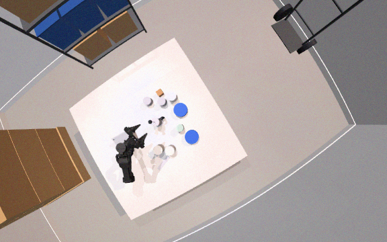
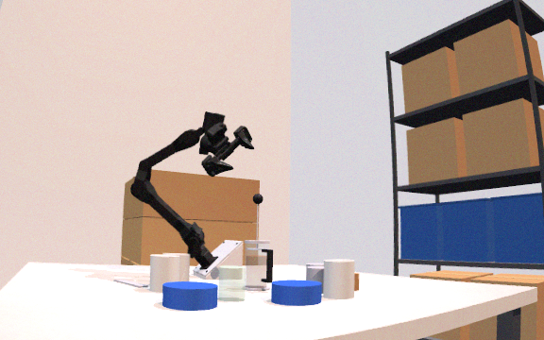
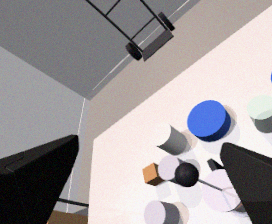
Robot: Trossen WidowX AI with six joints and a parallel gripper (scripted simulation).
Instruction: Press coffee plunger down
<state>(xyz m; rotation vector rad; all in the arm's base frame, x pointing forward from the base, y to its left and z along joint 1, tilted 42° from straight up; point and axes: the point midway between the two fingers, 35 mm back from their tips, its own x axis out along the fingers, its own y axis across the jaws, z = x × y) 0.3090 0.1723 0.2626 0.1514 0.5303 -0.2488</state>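
Now: gripper tip 260 mm above the coffee press, 50 mm short of it and 40 mm to the right of it. Also, from my gripper tip: pale green glass 350 mm below, 160 mm ahead, 120 mm to the right; small brown box 360 mm below, 240 mm to the left, 190 mm ahead.
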